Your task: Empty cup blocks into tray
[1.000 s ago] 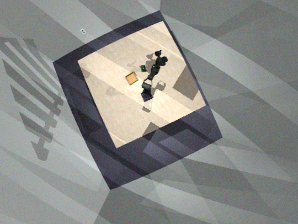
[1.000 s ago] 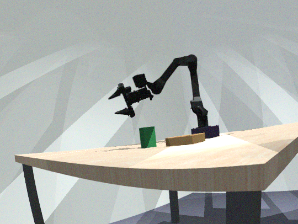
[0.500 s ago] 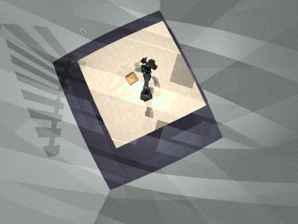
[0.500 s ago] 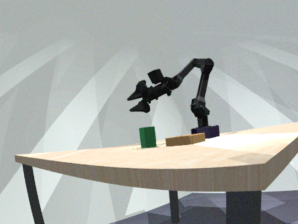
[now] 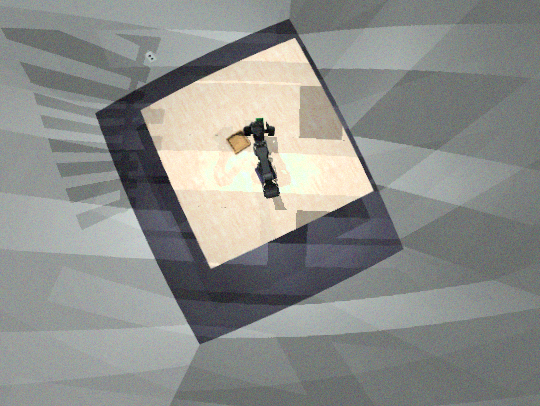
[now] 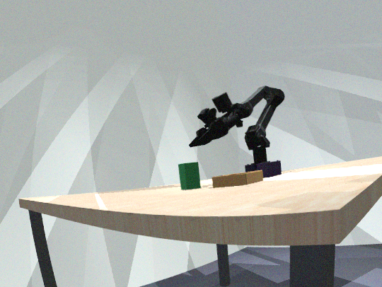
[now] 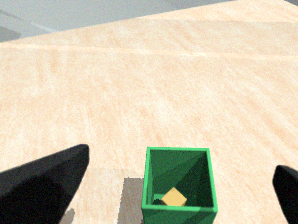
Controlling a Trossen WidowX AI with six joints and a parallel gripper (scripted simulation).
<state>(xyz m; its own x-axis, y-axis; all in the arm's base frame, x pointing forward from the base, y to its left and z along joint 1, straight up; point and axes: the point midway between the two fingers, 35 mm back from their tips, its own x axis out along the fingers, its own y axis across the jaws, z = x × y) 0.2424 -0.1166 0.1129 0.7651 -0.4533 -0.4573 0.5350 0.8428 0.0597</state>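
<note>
My gripper tip is now 20 mm short of the tan block, 10 mm to the left of it and 110 mm above it. The rest, counted from my gripper tip: red block 20 mm ahead, 20 mm to the right, 130 mm below; blue block 30 mm ahead, 20 mm to the right, 150 mm below; green square cup 20 mm ahead, 20 mm to the right, 130 mm below.
</note>
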